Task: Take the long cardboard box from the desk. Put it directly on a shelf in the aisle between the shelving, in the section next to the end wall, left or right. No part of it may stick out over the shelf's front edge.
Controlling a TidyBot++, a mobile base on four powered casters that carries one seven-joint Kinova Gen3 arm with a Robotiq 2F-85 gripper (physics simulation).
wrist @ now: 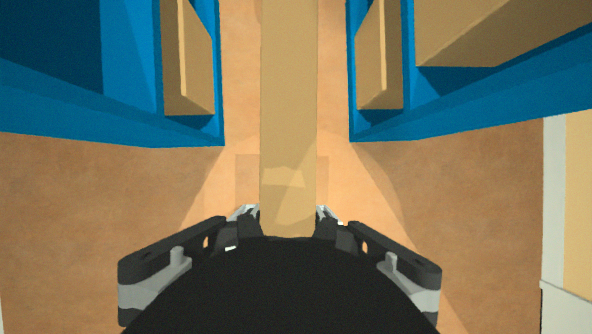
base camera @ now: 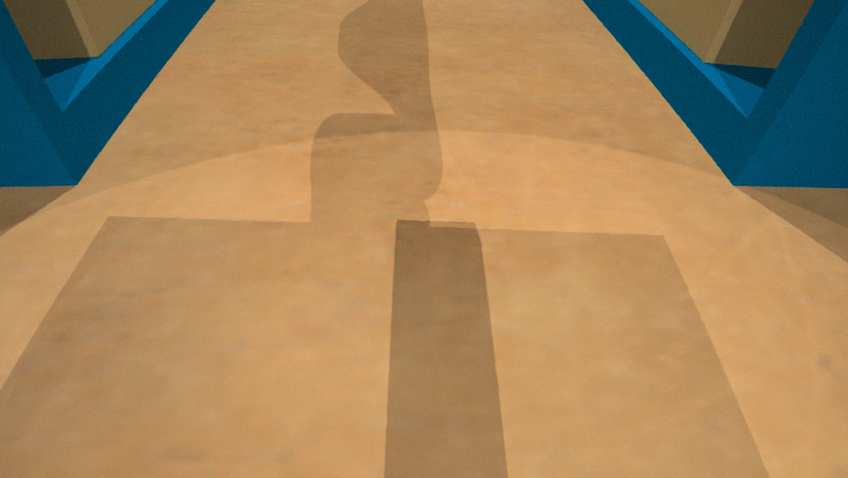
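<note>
The long cardboard box (wrist: 288,100) is held in my gripper (wrist: 287,213), which is shut on its near end. In the wrist view the box runs straight ahead from between the fingers to the top edge of the view, over the gap between the two blue shelving units. Its far end is out of view. The left shelving (base camera: 35,142) (wrist: 75,112) and the right shelving (base camera: 795,148) (wrist: 500,110) stand apart on either side of the aisle. The box and gripper do not show in the base view. The end wall does not show.
Cardboard boxes stand in the left shelving (wrist: 195,75) and in the right shelving (wrist: 370,75), near the aisle. A larger box (wrist: 465,30) is farther right. A pale-edged tan surface (wrist: 580,200) is at the right edge of the wrist view. Shadows lie on the floor (base camera: 267,356).
</note>
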